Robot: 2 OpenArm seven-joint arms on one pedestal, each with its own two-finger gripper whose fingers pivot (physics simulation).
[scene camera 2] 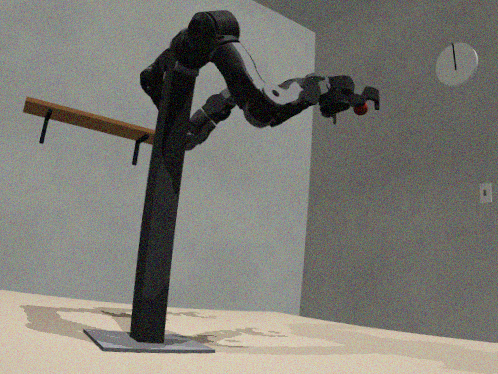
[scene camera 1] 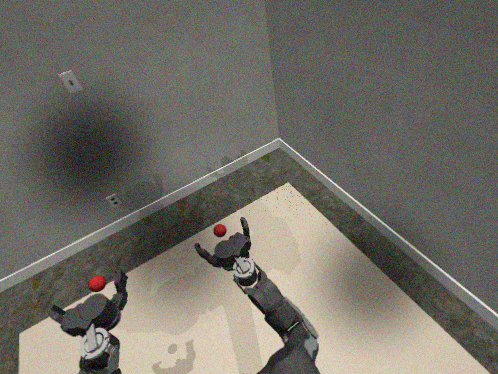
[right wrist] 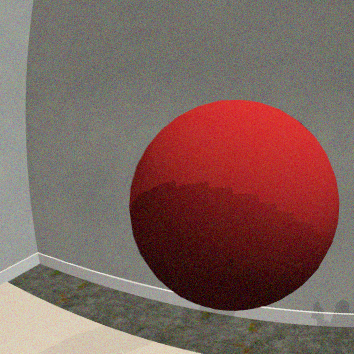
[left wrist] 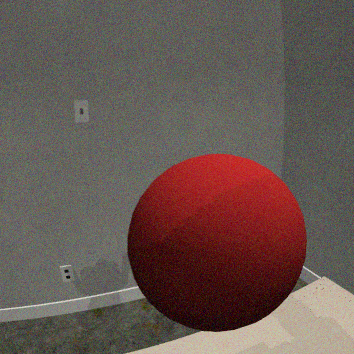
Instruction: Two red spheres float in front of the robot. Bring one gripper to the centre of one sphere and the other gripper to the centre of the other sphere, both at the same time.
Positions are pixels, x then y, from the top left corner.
Scene:
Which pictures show my left gripper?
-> Scene camera 1 only.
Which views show my right gripper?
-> Scene camera 2 and scene camera 1 only.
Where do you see a red sphere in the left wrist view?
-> At 216,242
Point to a red sphere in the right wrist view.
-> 233,205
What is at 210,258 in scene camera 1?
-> My right gripper.

